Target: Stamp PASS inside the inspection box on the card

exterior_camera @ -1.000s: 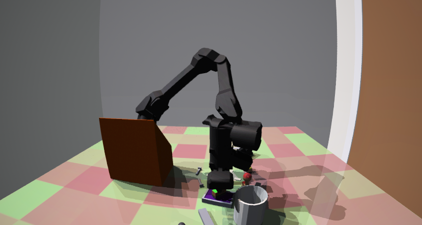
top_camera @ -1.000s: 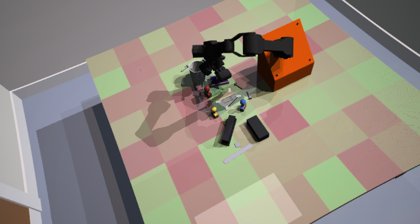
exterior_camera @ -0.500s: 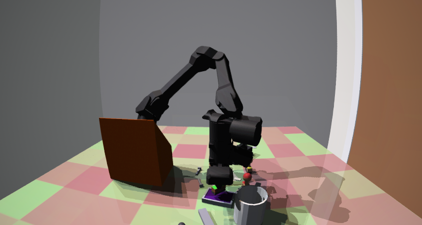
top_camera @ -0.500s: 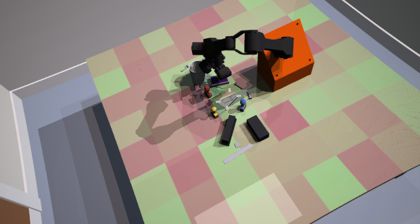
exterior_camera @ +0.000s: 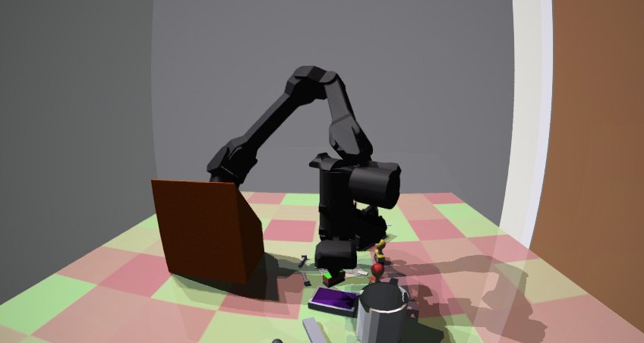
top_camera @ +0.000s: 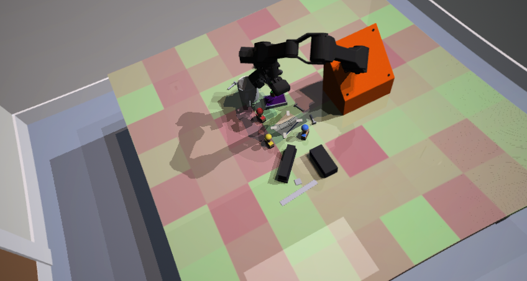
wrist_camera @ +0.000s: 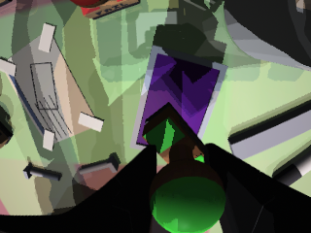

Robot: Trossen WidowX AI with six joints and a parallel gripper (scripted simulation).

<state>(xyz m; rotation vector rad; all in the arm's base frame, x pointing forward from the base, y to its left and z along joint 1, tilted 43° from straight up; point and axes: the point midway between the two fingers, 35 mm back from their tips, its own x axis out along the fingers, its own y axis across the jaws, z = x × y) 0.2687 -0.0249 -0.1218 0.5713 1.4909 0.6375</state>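
Now: the card 12 cm to the left of my gripper tip, 8 cm below it and 1 cm ahead of it. Also, from my gripper tip: ink pad: 7 cm below; green-knobbed stamp: right at my gripper tip; red-knobbed stamp: 9 cm ahead, 6 cm below, 5 cm to the left.
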